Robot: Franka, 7 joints.
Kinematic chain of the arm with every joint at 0, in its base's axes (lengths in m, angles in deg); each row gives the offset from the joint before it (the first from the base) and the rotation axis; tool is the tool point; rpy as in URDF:
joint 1: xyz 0 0 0.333 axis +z
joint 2: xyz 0 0 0 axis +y
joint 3: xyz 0 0 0.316 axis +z
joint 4: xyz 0.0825 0 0 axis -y
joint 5: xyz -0.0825 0 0.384 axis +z
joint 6: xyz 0 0 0 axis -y
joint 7: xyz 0.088 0 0 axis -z
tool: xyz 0 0 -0.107 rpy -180 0 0
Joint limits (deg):
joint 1: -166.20..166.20
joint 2: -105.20..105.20
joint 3: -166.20..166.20
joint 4: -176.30..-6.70
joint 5: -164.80..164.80
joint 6: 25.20..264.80
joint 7: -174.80..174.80
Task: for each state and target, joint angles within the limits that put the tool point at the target. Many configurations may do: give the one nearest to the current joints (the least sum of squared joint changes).
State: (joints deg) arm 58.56 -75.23 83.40 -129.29 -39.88 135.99 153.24
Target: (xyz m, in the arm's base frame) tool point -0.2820 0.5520 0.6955
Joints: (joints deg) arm 7.86 -52.88 73.53 -92.80 -38.91 145.03 153.24
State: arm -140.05 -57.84 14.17 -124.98 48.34 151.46 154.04
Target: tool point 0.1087 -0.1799 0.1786
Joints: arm -104.08 -19.50 48.45 -176.30 49.66 122.29 154.04
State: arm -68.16 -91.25 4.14 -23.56 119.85 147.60 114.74
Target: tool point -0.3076 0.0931 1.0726
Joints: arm -46.65 -56.41 -14.85 -57.88 121.51 158.34 114.74
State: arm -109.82 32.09 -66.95 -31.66 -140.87 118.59 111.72
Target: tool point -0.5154 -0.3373 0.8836
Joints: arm -104.64 29.63 -66.64 -56.54 -135.54 109.92 111.72
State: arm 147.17 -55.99 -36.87 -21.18 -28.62 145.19 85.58
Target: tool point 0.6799 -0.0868 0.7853
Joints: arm 145.63 -74.69 -45.40 -44.52 -27.41 119.09 85.58
